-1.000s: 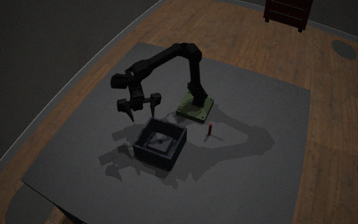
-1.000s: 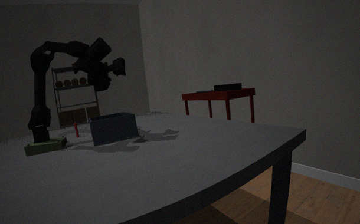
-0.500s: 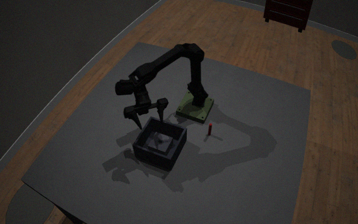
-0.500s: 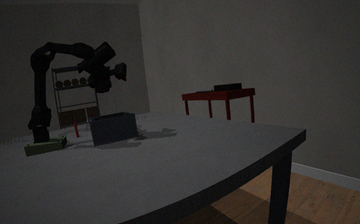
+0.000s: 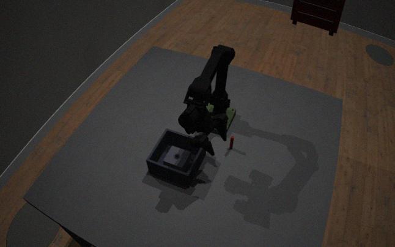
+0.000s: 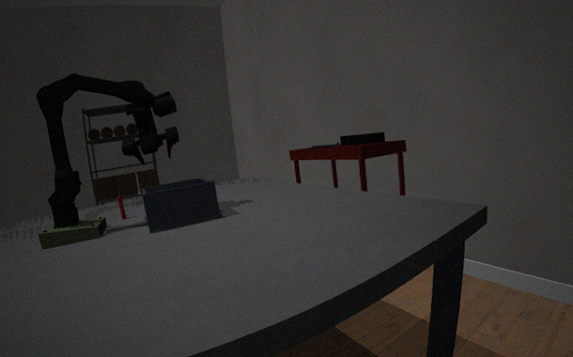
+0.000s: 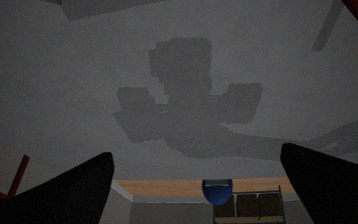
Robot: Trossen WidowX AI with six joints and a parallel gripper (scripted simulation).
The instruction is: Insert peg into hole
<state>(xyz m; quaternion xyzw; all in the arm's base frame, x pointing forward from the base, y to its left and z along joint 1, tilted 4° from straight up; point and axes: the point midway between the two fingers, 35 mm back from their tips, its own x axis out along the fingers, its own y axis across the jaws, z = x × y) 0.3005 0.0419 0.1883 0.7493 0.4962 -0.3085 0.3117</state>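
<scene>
Now: the red peg 16 cm below my hand, 14 cm behind it and 5 cm to the left of it. The rest, counted from my hand: box (17 cm below, 16 cm to the right, 1 cm ahead); grey plate (16 cm to the right, 16 cm below, 1 cm ahead).
</scene>
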